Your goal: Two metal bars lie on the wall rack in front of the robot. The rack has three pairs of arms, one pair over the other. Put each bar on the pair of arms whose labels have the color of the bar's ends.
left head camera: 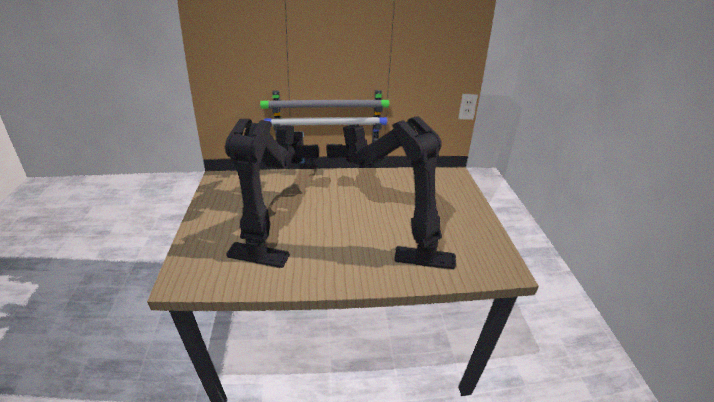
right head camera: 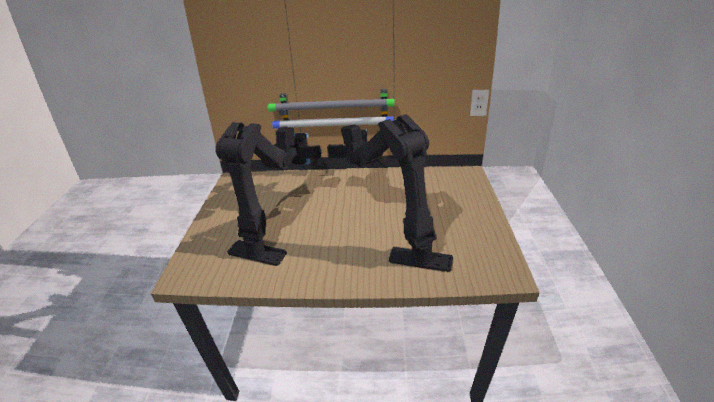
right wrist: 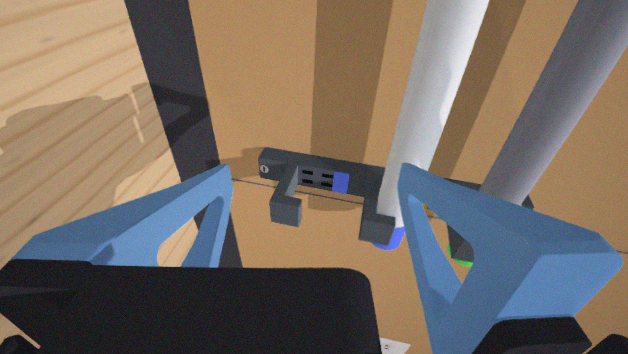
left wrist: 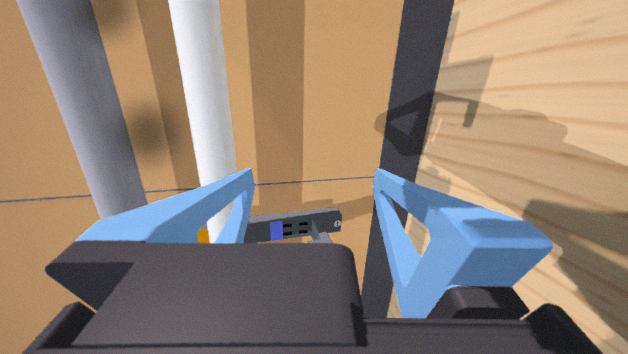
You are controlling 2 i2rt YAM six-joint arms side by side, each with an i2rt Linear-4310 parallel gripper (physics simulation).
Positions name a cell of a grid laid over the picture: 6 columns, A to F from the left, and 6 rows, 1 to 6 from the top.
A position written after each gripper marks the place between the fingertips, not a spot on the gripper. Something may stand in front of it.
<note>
In view: the left gripper (left wrist: C4), the right gripper (right wrist: D3), a white bar (left head camera: C2), a brown wall panel (left head camera: B1), a rack upright (left wrist: D4) and a rack upright (right wrist: C3).
The white bar shows as well in the right head camera view (right head camera: D2) and in the right wrist view (right wrist: E1). The brown wall panel is seen too in the right head camera view (right head camera: D1), in the right wrist view (right wrist: D2) and in the left wrist view (left wrist: C2).
</note>
